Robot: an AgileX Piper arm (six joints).
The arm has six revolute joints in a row. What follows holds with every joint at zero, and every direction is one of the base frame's.
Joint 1 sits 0.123 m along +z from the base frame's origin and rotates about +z.
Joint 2 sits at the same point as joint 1 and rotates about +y.
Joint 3 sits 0.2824 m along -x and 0.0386 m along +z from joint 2 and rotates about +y.
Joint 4 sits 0.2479 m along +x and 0.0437 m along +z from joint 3 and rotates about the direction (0.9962, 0, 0.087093).
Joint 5 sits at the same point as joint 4 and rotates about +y.
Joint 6 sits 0.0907 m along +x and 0.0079 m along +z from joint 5 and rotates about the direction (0.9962, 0, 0.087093).
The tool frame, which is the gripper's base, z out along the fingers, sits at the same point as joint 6; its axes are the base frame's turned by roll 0, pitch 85 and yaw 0 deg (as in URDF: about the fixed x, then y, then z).
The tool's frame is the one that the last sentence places.
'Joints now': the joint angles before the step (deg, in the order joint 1, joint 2, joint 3, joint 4, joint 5, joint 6). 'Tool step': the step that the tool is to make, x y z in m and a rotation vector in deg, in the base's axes. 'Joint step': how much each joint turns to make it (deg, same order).
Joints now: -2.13 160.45 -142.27 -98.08 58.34 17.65
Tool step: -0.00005 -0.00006 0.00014 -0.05 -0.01 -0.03
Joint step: 0.00 -0.01 0.01 -0.04 0.04 0.00
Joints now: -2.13 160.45 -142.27 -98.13 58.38 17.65
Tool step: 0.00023 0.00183 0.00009 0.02 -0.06 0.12
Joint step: 0.19 0.00 -0.01 0.01 0.07 0.04
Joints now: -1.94 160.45 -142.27 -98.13 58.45 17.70
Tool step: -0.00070 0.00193 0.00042 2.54 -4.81 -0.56
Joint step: 0.26 -0.01 0.00 0.00 0.85 5.43
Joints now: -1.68 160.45 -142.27 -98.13 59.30 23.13
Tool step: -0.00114 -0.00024 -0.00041 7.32 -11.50 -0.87
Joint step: 0.04 -0.07 -0.01 1.09 0.64 13.00
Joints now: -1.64 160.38 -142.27 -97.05 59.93 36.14
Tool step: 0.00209 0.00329 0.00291 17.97 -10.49 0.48
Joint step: 0.00 -1.52 -1.19 13.21 -4.12 8.61
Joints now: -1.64 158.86 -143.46 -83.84 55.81 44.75
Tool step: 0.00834 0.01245 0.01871 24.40 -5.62 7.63
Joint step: -0.80 -3.41 -2.50 27.38 -10.43 -6.30
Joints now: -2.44 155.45 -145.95 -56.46 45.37 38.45
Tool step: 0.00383 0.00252 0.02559 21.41 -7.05 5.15
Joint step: -2.28 -2.11 -3.55 27.94 -5.50 -8.57
